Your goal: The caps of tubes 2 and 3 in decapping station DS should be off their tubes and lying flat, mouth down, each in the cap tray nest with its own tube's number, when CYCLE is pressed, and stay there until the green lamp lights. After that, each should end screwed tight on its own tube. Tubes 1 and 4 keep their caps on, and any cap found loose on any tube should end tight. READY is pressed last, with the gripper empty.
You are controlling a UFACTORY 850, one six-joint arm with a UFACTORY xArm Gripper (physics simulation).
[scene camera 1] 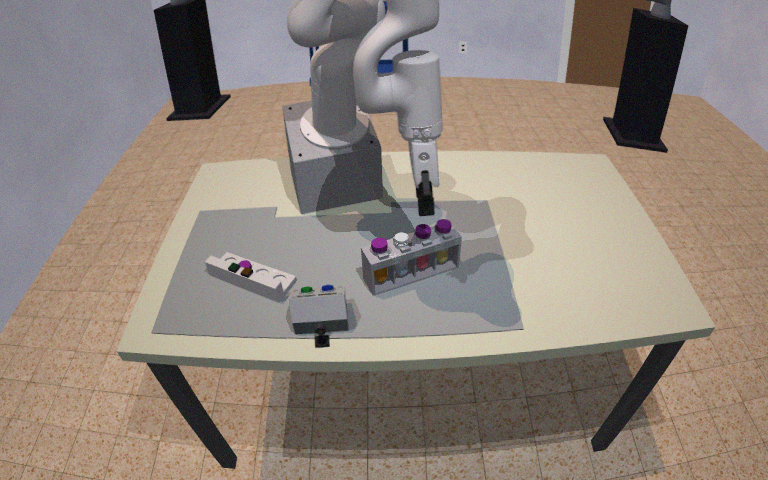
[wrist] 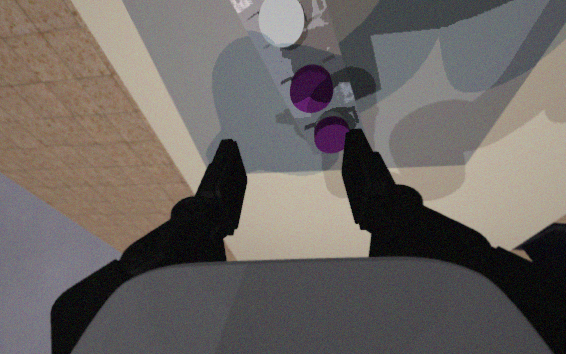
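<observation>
The decapping station DS (scene camera 1: 412, 278) stands right of centre with several tubes in a row. Three have purple caps (scene camera 1: 379, 245) (scene camera 1: 423, 231) (scene camera 1: 443, 226); the two right-hand ones also show in the wrist view (wrist: 311, 88) (wrist: 331, 135). The second tube from the left shows a white top (scene camera 1: 400, 239) (wrist: 281, 22) without a purple cap. One purple cap (scene camera 1: 244, 264) sits in the white cap tray (scene camera 1: 269, 287), near a dark green lamp (scene camera 1: 233, 267). Tube and nest numbers are unreadable. My gripper (scene camera 1: 425, 211) (wrist: 291, 155) is open and empty, above and behind the station's right half.
A grey control box (scene camera 1: 318, 310) with a green button (scene camera 1: 306, 289) and a blue button (scene camera 1: 327, 288) stands between tray and station, toward the front. A small black part (scene camera 1: 321, 340) is at its front. An amber-brown square (scene camera 1: 246, 271) is on the tray.
</observation>
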